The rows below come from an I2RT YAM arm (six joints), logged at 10 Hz.
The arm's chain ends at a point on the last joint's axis. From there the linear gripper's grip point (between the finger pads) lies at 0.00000 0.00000 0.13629 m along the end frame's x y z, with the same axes.
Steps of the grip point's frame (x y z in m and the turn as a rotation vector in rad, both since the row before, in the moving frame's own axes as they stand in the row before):
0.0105, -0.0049, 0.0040, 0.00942, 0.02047, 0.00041
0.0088, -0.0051, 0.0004, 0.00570, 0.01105, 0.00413
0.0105, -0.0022, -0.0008, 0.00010, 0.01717, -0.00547
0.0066, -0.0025, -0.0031, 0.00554, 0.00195, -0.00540
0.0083, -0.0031, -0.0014, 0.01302, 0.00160, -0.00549
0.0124, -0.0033, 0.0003, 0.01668, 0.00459, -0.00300
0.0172, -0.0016, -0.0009, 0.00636, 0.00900, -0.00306
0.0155, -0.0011, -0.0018, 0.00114, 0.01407, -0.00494
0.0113, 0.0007, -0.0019, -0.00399, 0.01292, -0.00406
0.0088, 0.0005, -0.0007, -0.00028, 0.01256, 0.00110
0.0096, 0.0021, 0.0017, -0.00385, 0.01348, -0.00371
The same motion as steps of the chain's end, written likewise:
0.0077, -0.0036, 0.0040, 0.00942, 0.02047, 0.00041
0.0073, -0.0043, 0.0004, 0.00570, 0.01105, 0.00413
0.0082, -0.0022, -0.0008, 0.00010, 0.01717, -0.00547
0.0063, -0.0017, -0.0031, 0.00554, 0.00195, -0.00540
0.0081, -0.0013, -0.0014, 0.01302, 0.00160, -0.00549
0.0118, -0.0010, 0.0003, 0.01668, 0.00459, -0.00300
0.0160, -0.0007, -0.0009, 0.00636, 0.00900, -0.00306
0.0136, -0.0009, -0.0018, 0.00114, 0.01407, -0.00494
0.0095, 0.0002, -0.0019, -0.00399, 0.01292, -0.00406
0.0071, 0.0005, -0.0007, -0.00028, 0.01256, 0.00110
0.0078, 0.0016, 0.0017, -0.00385, 0.01348, -0.00371

